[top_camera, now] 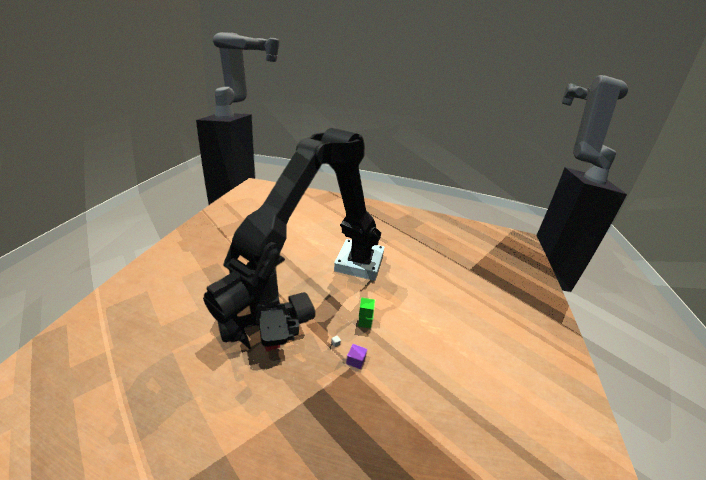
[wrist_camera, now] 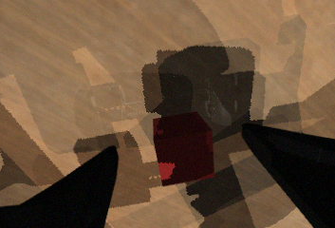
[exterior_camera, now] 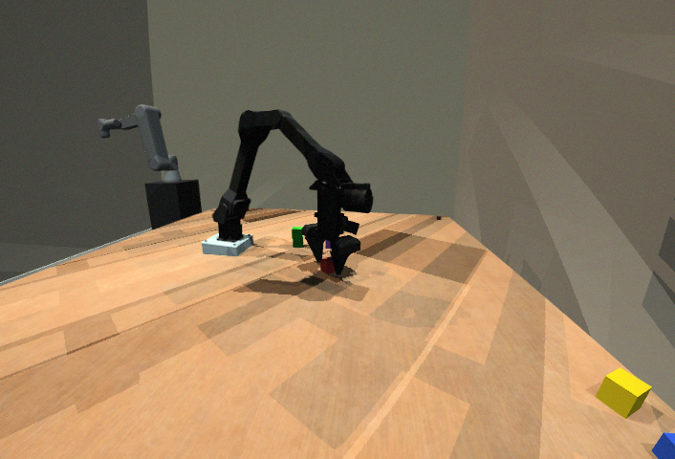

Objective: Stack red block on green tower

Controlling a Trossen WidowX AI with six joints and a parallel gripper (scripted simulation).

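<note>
Right now the red block is 1 cm above my gripper tip. The rest, counted from my gripper tip: tiny white cube 5 cm behind, 13 cm to the left; then purple block 1 cm behind, 19 cm to the left, 1 cm above; then yellow block 43 cm ahead, 38 cm to the right, 1 cm above.
</note>
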